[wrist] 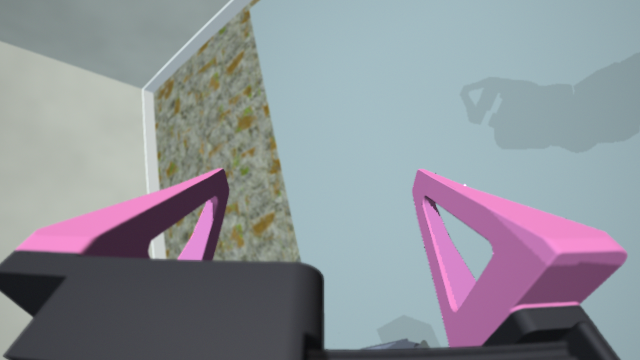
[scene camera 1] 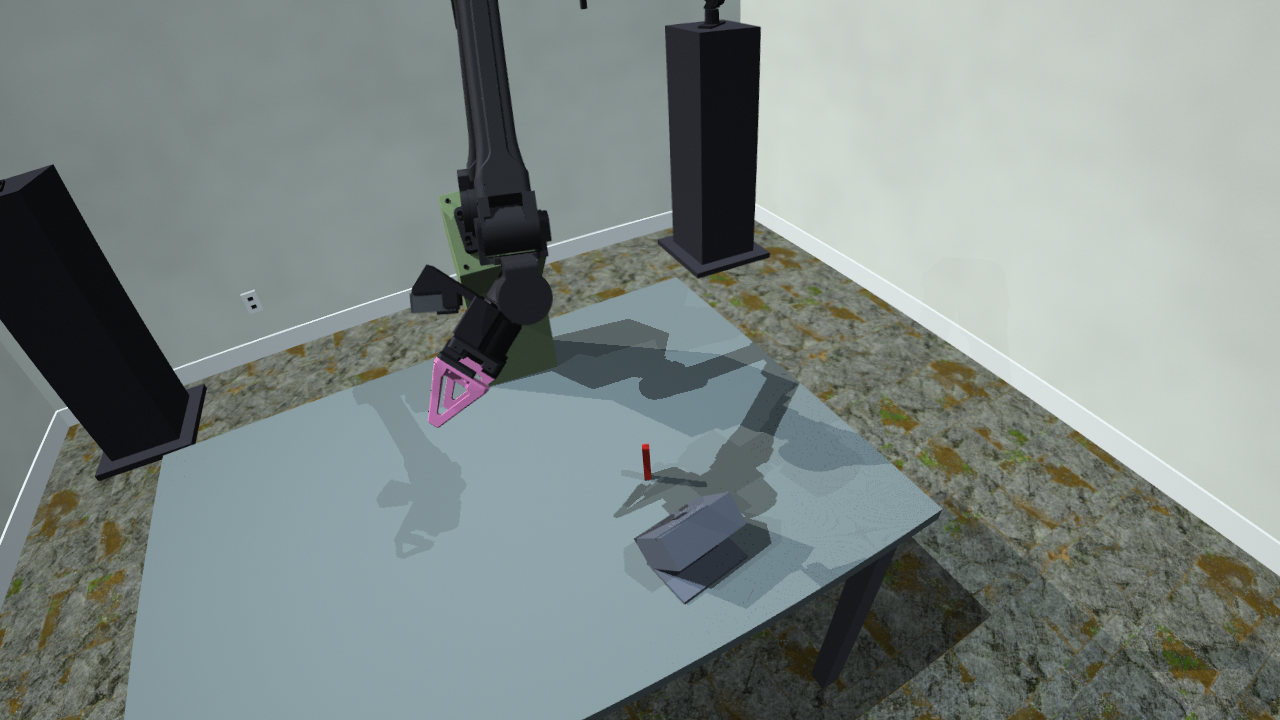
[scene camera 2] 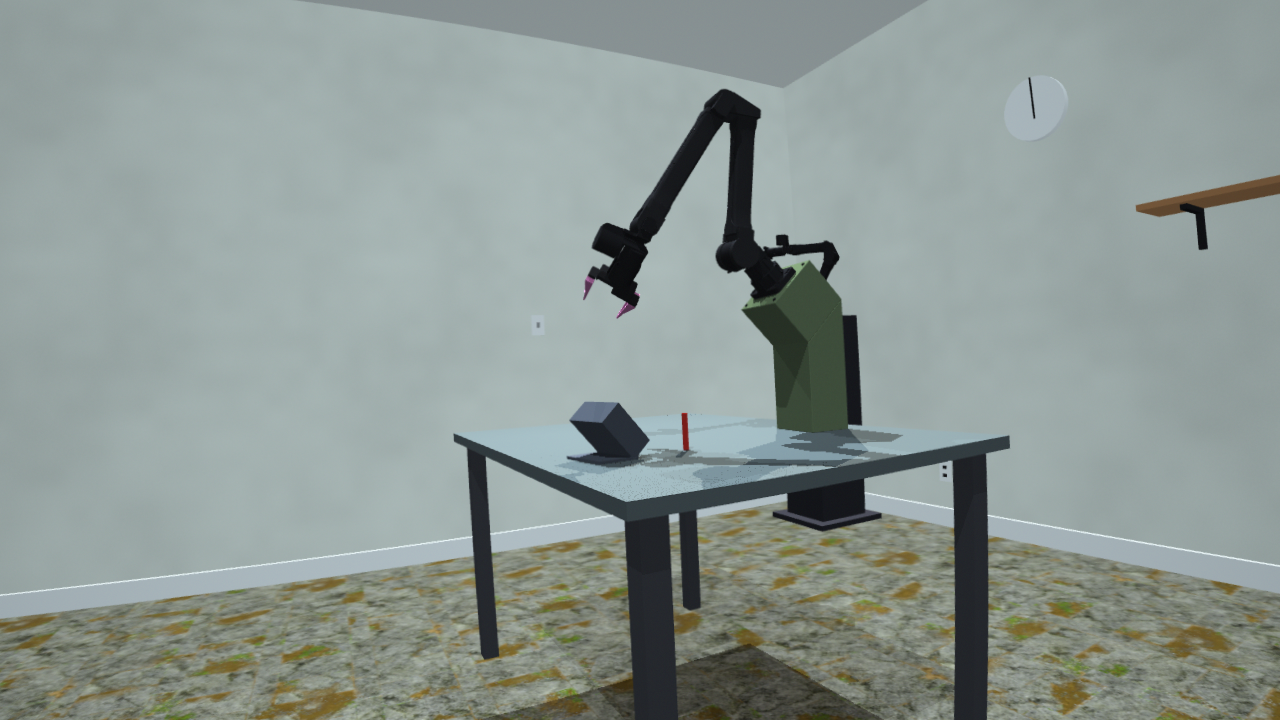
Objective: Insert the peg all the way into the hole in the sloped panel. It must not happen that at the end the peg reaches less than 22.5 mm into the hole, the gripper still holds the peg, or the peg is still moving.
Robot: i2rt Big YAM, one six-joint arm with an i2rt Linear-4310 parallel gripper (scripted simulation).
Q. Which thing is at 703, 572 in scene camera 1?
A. A thin dark base plate.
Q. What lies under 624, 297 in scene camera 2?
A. My gripper.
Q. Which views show my gripper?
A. The wrist view, scene camera 1 and scene camera 2: all of them.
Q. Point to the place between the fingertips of my gripper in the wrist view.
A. At 320, 179
